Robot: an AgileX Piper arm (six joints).
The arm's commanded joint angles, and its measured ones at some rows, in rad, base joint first. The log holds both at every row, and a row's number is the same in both.
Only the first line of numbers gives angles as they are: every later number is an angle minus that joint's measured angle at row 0.
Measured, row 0:
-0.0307, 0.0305, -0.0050, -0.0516, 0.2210, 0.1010
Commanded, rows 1 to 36:
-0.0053, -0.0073, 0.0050, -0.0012, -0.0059, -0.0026
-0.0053, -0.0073, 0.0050, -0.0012, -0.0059, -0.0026
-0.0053, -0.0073, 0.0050, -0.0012, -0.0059, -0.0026
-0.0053, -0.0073, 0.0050, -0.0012, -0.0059, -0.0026
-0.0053, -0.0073, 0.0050, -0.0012, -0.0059, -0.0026
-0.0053, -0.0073, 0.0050, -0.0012, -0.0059, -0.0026
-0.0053, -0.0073, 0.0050, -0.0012, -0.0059, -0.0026
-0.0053, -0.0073, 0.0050, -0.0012, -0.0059, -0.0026
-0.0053, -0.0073, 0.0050, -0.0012, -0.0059, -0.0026
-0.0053, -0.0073, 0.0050, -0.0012, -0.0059, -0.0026
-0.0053, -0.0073, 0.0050, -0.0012, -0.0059, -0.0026
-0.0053, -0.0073, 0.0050, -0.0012, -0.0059, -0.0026
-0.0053, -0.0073, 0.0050, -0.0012, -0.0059, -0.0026
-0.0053, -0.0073, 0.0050, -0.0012, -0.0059, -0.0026
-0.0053, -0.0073, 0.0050, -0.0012, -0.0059, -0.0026
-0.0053, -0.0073, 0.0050, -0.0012, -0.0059, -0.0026
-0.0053, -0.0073, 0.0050, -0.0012, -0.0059, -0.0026
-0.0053, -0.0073, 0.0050, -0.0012, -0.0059, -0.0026
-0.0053, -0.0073, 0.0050, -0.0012, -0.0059, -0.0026
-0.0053, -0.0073, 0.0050, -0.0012, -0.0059, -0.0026
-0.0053, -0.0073, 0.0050, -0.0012, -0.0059, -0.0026
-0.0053, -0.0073, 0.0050, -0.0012, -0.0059, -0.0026
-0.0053, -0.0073, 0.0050, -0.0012, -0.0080, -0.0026
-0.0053, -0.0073, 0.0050, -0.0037, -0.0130, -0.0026
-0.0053, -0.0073, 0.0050, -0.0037, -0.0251, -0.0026
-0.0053, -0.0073, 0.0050, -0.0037, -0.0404, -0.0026
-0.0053, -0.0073, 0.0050, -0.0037, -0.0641, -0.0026
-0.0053, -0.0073, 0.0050, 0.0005, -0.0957, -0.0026
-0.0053, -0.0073, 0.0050, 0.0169, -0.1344, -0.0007
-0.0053, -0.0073, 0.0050, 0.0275, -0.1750, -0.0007
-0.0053, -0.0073, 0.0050, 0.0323, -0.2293, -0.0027
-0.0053, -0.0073, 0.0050, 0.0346, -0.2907, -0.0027
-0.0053, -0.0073, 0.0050, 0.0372, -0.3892, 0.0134
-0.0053, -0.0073, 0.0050, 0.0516, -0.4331, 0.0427
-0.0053, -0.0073, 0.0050, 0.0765, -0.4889, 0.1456
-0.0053, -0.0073, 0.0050, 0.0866, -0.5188, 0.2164
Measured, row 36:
0.0000, -0.0003, 0.0000, 0.0445, -0.3765, 0.0466
